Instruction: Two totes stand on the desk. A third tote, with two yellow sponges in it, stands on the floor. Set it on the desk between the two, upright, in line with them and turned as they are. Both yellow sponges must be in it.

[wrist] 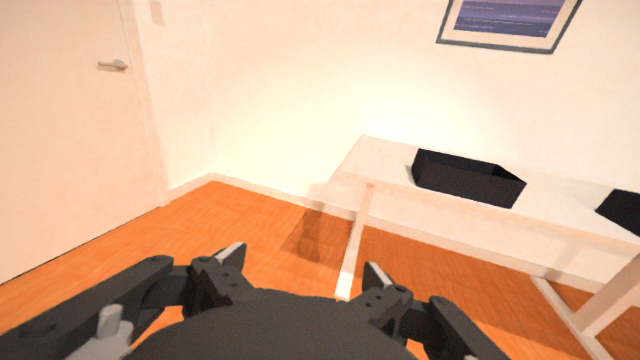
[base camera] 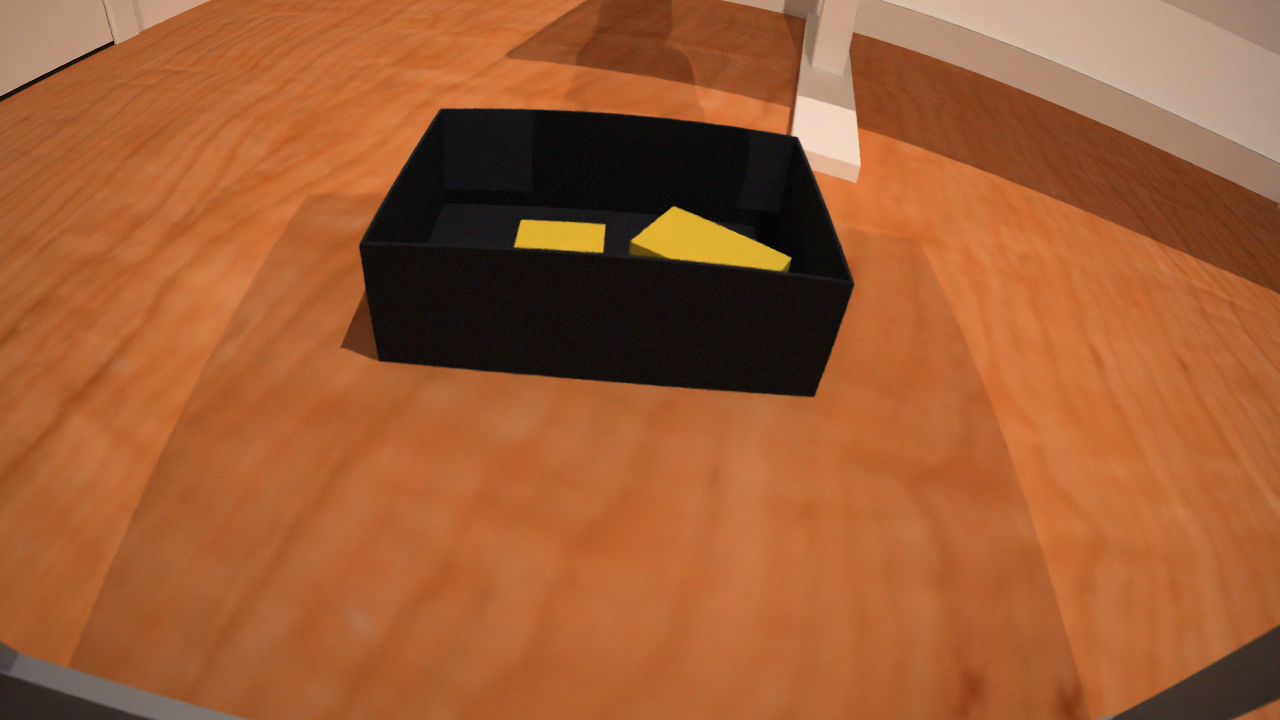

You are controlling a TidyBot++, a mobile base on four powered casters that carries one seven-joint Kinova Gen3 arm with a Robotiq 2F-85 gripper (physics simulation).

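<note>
The third tote (base camera: 595, 317) is black, open-topped and stands upright on the floor in the base camera view. Two yellow sponges lie in it: one sponge (base camera: 561, 235) left of its middle, the other sponge (base camera: 711, 241) at the right, turned at an angle. In the wrist view, one black tote (wrist: 465, 182) stands on the white desk (wrist: 382, 150), and another black tote (wrist: 622, 210) is cut off by the right edge. My gripper (wrist: 304, 265) is open and empty, raised and facing the room, away from the floor tote, which does not show in the wrist view.
A white desk foot (base camera: 827, 134) stands on the floor just behind the floor tote's right back corner. In the wrist view, the desk's near leg (wrist: 356, 240) stands beyond my fingers. A door (wrist: 65, 125) is at the left, and a framed picture (wrist: 495, 47) hangs above the desk.
</note>
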